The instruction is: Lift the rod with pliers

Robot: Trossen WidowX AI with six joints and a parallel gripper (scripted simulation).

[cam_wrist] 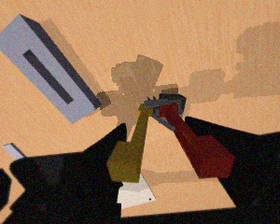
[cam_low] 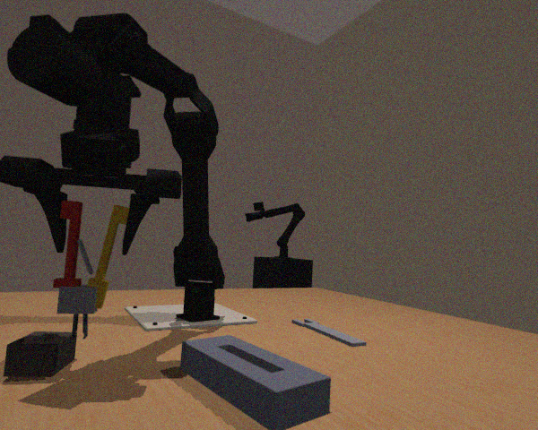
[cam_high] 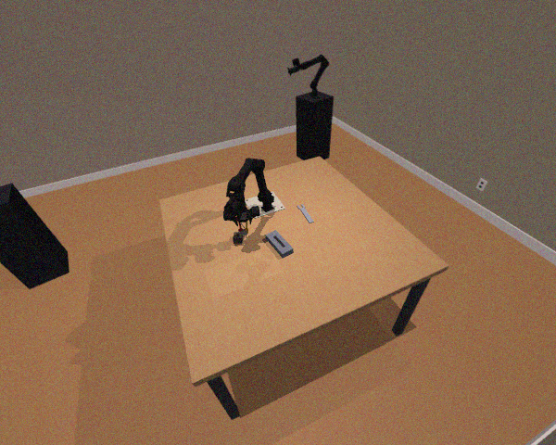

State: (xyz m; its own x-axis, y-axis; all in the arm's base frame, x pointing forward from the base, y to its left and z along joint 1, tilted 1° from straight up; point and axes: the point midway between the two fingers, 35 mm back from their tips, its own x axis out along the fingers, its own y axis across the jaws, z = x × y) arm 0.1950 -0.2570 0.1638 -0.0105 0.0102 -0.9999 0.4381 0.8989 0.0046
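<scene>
My gripper tip is 130 mm to the right of the grey channel block, 130 mm short of it and 120 mm above it. The rest, counted from my gripper tip: dark holster: 130 mm below, 50 mm behind, 30 mm to the right; then yellow handle: 10 mm to the left, 10 mm ahead; then thin rod: 130 mm to the left, 130 mm below, 130 mm ahead.
</scene>
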